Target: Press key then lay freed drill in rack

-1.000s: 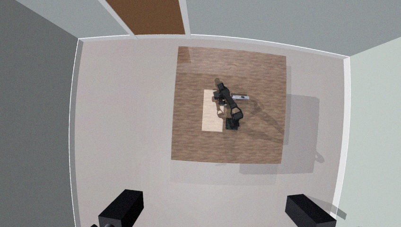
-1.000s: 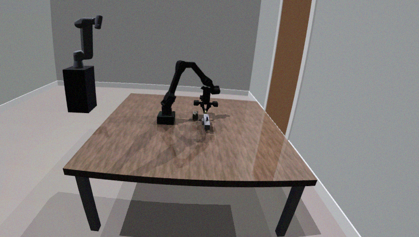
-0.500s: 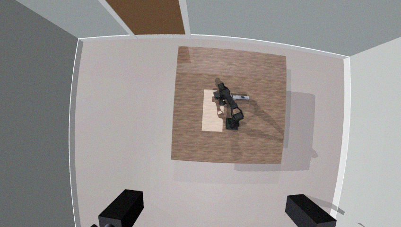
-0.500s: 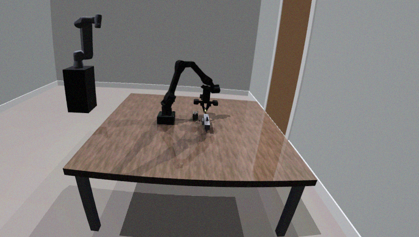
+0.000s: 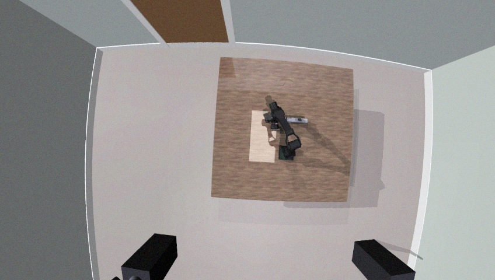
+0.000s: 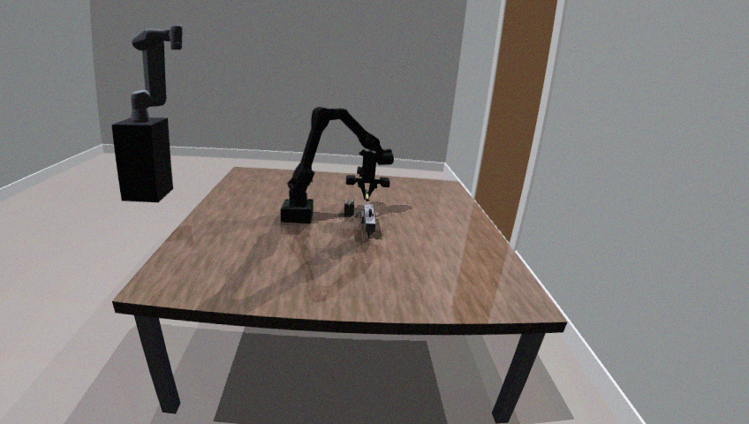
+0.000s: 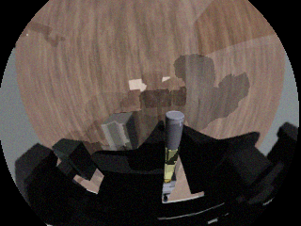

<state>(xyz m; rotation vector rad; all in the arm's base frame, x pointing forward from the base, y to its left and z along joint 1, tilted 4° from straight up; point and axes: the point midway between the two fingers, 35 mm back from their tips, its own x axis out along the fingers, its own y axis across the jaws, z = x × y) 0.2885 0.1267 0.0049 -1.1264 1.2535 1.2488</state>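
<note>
Right now my gripper tip is 70 mm past the grey slatted rack, 30 mm to the left of it and 20 mm above it. From my gripper tip the other things lie so: drill: 40 mm to the right, 30 mm above.
</note>
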